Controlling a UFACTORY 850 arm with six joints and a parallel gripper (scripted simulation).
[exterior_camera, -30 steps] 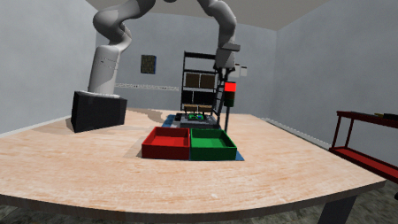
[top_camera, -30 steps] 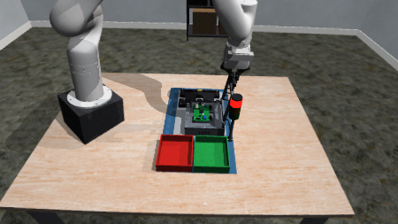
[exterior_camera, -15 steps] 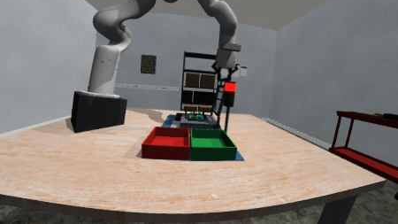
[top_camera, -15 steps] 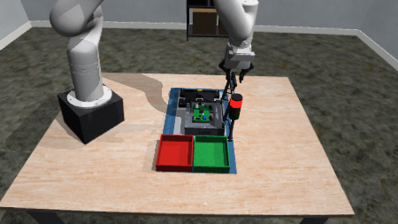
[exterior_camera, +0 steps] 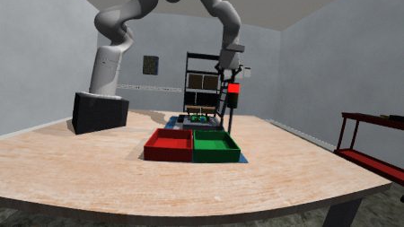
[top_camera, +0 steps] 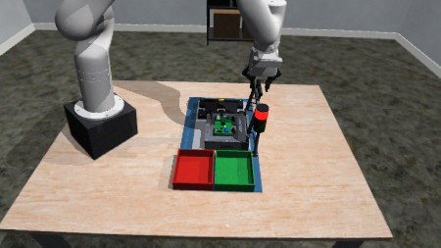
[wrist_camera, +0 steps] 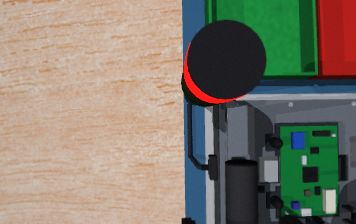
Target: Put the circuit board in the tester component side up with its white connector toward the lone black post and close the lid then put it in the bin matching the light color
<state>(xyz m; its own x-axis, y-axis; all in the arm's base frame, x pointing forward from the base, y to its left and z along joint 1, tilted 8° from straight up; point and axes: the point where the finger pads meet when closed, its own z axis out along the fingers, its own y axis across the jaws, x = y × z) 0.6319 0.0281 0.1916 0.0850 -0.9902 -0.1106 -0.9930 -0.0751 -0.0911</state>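
My gripper is now 13 cm past the green circuit board, 1 cm to the left of it and 20 cm above it. The rest, counted from my hand: dark nest (13 cm behind, 21 cm below); then clear lid (2 cm behind, 9 cm below); then green bin (7 cm behind, 21 cm to the right, 26 cm below).
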